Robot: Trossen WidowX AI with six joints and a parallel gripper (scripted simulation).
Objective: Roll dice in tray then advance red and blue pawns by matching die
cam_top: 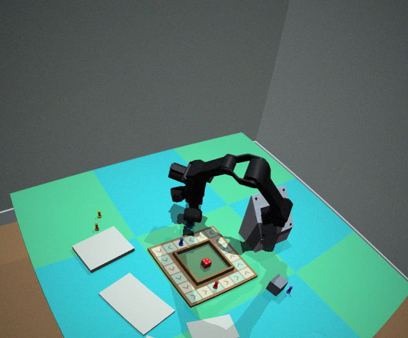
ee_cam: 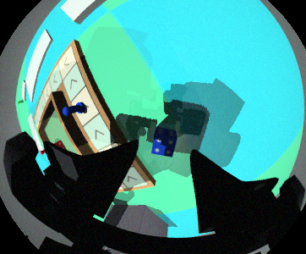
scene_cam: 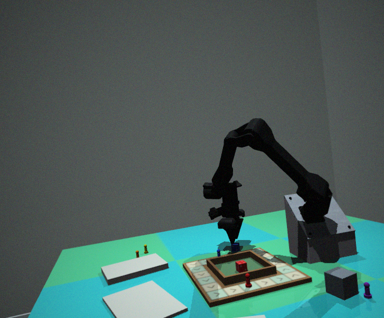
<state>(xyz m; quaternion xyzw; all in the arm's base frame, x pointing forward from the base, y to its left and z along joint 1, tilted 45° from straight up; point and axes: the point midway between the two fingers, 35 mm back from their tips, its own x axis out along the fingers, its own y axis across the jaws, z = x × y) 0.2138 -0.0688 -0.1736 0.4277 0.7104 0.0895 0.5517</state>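
Now: gripper tip 70 mm short of the red pawn, 310 mm to the right of it and 10 mm above it. From my gripper tip the other things lie so: orange pawn: 360 mm ahead, 80 mm to the right, 20 mm below; yellow pawn: 330 mm ahead, 140 mm to the right, 20 mm below; blue pawn: 90 mm ahead, 90 mm to the left, 10 mm below.
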